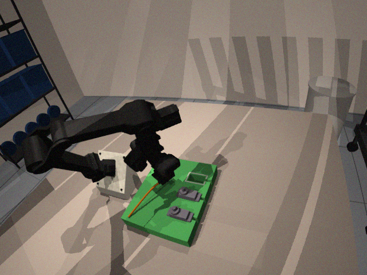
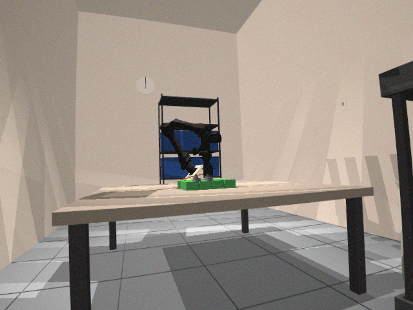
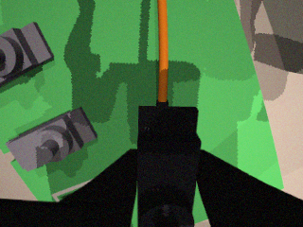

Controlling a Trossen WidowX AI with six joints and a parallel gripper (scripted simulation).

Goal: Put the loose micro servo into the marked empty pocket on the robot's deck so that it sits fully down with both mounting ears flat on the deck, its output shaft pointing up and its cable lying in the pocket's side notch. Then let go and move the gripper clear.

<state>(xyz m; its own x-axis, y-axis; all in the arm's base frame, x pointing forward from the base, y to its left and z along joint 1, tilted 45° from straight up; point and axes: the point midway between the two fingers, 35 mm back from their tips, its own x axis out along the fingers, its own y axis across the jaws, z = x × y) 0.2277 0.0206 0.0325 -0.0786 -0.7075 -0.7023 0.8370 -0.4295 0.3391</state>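
My gripper tip is now 100 mm above the green deck, 20 mm to the left of it and 10 mm past it.
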